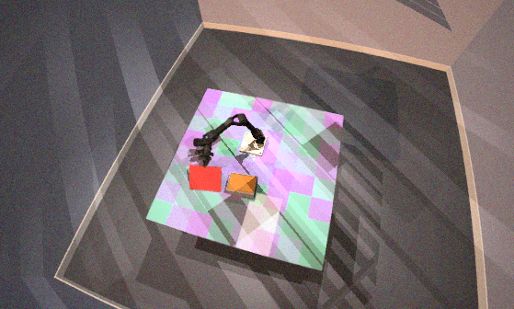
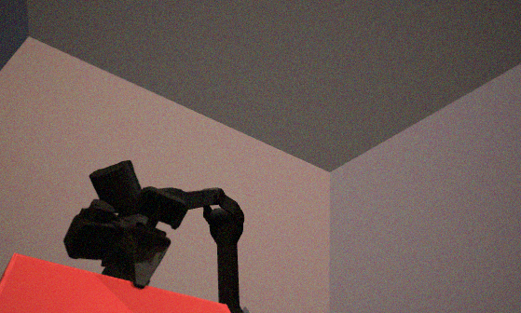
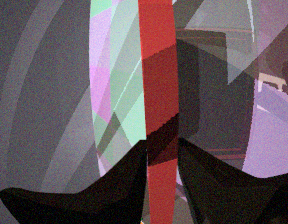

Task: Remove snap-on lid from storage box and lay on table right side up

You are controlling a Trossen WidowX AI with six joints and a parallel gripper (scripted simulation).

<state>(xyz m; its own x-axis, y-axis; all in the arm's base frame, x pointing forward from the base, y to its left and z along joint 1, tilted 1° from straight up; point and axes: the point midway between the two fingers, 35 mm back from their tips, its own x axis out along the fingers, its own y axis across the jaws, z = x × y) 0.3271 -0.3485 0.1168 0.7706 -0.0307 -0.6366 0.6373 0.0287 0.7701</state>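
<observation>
My gripper tip is now 7 cm short of the red lid, 5 cm above it and 1 cm to the right of it. Round my gripper tip: storage box (29 cm to the left, 7 cm below, 6 cm ahead).
</observation>
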